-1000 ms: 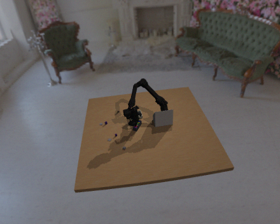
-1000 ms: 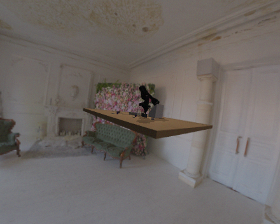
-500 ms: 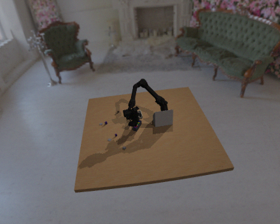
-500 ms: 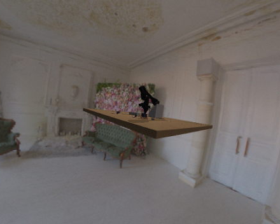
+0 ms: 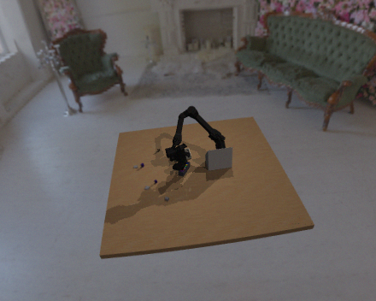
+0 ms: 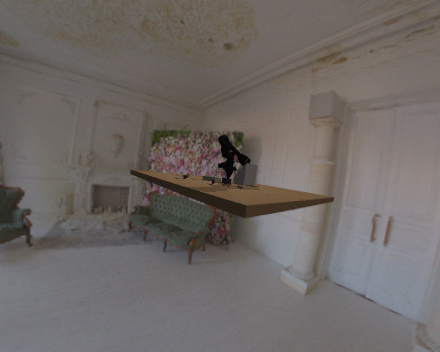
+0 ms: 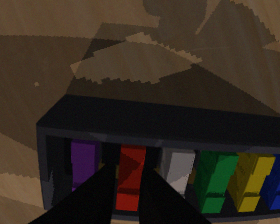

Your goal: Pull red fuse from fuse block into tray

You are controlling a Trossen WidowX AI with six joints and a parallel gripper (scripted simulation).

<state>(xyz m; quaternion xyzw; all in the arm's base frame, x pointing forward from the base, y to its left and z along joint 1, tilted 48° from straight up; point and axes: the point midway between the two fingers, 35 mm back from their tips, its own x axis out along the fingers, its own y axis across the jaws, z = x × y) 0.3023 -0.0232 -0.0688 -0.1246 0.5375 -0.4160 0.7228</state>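
The purple fuse lies 20 mm to the left of my gripper tip, 10 mm below it and 10 mm ahead of it. Also, from my gripper tip: green fuse: 30 mm to the right, 20 mm behind, 10 mm below; red fuse: 10 mm below; white fuse: 20 mm to the right, 10 mm below, 10 mm behind.
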